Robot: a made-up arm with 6 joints.
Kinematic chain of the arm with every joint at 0, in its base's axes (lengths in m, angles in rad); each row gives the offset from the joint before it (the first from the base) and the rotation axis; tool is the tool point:
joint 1: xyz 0 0 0.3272 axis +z
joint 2: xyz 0 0 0 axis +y
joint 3: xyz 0 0 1.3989 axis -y
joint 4: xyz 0 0 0 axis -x
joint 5: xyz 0.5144 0 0 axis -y
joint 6: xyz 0 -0.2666 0 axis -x
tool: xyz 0 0 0
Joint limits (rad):
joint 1: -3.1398..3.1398
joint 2: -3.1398..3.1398
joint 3: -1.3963..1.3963
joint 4: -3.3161..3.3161
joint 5: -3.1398..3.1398
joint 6: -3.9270..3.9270
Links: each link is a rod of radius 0.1 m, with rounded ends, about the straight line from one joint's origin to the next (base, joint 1, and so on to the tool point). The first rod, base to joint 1, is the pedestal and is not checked.
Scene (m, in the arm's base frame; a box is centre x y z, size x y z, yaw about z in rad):
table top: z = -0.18
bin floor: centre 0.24 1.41 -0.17 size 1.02 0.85 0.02 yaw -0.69
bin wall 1: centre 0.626 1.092 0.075 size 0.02 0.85 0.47 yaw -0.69
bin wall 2: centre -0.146 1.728 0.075 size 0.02 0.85 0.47 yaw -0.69
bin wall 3: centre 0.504 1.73 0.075 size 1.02 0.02 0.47 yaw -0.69
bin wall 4: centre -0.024 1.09 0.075 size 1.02 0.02 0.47 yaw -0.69
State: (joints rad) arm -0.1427 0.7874 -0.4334 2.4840 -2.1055 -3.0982
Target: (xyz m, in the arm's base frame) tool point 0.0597 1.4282 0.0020
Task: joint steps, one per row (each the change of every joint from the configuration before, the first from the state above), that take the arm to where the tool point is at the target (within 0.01 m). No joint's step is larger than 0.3 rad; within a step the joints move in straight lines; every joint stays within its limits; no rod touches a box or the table.
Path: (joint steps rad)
1: 0.2518 0.0401 0.0073 0.0203 0.0000 0.0000
2: 0.2518 0.0400 0.0074 0.0202 0.0000 0.0000
3: 0.2517 0.0401 0.0073 0.0203 0.0000 0.0000
4: 0.2518 0.0400 0.0074 0.0202 0.0000 0.0000
5: 0.2518 0.0401 0.0073 0.0203 0.0000 0.0000
6: 0.2518 0.0400 0.0073 0.0202 0.0000 0.0000
7: 0.0012 0.1971 0.0123 -0.0119 0.0000 0.0000
8: 0.0011 0.1971 0.0122 -0.0118 0.0000 0.0000

